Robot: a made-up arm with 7 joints.
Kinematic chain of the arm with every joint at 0, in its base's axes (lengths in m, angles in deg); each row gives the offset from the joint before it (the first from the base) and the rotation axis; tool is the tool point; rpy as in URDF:
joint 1: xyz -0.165 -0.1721 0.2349 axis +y
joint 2: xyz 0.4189 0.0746 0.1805 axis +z
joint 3: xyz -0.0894 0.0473 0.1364 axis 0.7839 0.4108 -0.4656
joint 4: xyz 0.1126 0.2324 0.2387 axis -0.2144 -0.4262 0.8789
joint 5: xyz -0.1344 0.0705 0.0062 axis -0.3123 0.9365 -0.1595
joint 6: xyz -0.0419 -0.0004 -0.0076 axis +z
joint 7: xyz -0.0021 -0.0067 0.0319 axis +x
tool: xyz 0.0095 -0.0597 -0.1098 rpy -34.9 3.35 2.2
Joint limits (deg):
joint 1: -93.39..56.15
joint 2: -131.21..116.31
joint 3: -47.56..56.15
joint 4: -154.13..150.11
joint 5: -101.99..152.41
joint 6: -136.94..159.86
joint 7: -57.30..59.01
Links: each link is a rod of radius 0.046 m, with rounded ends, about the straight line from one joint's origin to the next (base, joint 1, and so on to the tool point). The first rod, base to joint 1, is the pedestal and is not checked.
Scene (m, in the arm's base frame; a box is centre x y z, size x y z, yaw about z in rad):
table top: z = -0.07
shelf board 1: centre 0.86 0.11 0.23 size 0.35 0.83 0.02 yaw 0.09
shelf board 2: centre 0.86 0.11 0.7 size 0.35 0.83 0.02 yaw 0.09
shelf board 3: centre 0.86 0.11 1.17 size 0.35 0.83 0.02 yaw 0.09
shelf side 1: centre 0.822 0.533 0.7 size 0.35 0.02 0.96 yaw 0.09
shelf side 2: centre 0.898 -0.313 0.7 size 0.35 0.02 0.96 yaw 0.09
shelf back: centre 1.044 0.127 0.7 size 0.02 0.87 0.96 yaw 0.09
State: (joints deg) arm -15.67 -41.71 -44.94 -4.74 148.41 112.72 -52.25
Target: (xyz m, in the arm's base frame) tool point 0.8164 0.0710 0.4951
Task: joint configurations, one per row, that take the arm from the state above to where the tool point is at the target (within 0.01 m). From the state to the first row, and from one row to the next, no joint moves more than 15 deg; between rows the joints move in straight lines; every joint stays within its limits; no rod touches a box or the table.
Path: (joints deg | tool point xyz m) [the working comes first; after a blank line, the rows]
Joints at the target: 7.57 -98.43 -24.44 -28.23 145.55 125.09 -52.25
Straight joint move there: touches shelf board 2.

1: -4.52 -47.23 -36.17 -8.88 150.41 126.67 -43.36 | 0.3155 0.4185 0.5806
2: 6.62 -52.75 -27.40 -13.01 152.41 140.62 -34.46 | 0.5003 0.4231 0.5389
3: 6.69 -63.58 -28.00 -10.77 152.41 134.29 -34.89 | 0.5705 0.3727 0.5259
4: 6.76 -74.41 -28.61 -8.53 152.41 127.96 -35.31 | 0.6306 0.3119 0.5156
5: 6.83 -85.24 -29.22 -6.28 152.41 121.63 -35.74 | 0.6793 0.2427 0.5082
6: 7.20 -91.83 -26.83 -17.26 148.98 123.36 -44.00 | 0.7564 0.1681 0.4989
7: 7.57 -98.43 -24.44 -28.23 145.55 125.09 -52.25 | 0.8164 0.0710 0.4950

